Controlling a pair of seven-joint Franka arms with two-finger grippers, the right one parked.
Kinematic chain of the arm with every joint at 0, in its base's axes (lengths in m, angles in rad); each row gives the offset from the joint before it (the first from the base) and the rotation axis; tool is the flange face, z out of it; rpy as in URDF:
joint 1: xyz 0 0 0.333 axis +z
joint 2: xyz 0 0 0 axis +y
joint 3: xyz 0 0 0.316 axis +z
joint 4: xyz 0.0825 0 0 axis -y
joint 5: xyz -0.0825 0 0.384 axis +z
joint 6: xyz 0 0 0 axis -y
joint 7: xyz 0.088 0 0 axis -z
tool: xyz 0 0 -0.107 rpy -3.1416 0 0
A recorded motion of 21 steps. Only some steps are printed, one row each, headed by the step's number.
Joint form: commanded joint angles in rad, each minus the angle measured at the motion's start. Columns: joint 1, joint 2, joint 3, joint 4, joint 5, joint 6, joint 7.
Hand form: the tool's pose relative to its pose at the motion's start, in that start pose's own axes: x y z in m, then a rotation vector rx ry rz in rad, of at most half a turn. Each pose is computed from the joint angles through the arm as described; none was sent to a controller.
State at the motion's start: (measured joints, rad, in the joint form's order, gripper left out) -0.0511 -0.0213 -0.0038 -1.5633 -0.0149 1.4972 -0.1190
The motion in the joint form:
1: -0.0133 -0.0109 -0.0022 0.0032 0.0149 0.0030 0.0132
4: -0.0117 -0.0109 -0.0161 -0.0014 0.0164 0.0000 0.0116
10: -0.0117 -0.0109 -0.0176 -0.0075 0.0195 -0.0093 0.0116
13: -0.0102 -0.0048 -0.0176 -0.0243 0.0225 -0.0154 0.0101
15: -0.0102 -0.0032 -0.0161 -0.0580 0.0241 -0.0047 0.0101
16: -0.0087 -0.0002 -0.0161 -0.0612 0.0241 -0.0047 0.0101
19: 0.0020 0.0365 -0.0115 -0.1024 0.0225 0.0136 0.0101
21: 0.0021 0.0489 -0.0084 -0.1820 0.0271 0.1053 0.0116
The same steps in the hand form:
1: -0.0041 0.0063 -0.0074 0.0135 0.0186 0.0277
4: -0.0053 0.0128 -0.0048 0.0169 0.0113 0.0382
10: -0.0063 0.0130 -0.0012 0.0220 -0.0036 0.0393
13: -0.0049 0.0119 0.0103 0.0284 -0.0320 0.0359
15: -0.0035 0.0108 0.0258 0.0330 -0.0562 0.0343
16: -0.0026 0.0100 0.0289 0.0336 -0.0624 0.0328
19: 0.0090 0.0027 0.0659 0.0372 -0.1219 0.0176
21: 0.0168 0.0009 0.1028 0.0412 -0.1217 0.0170

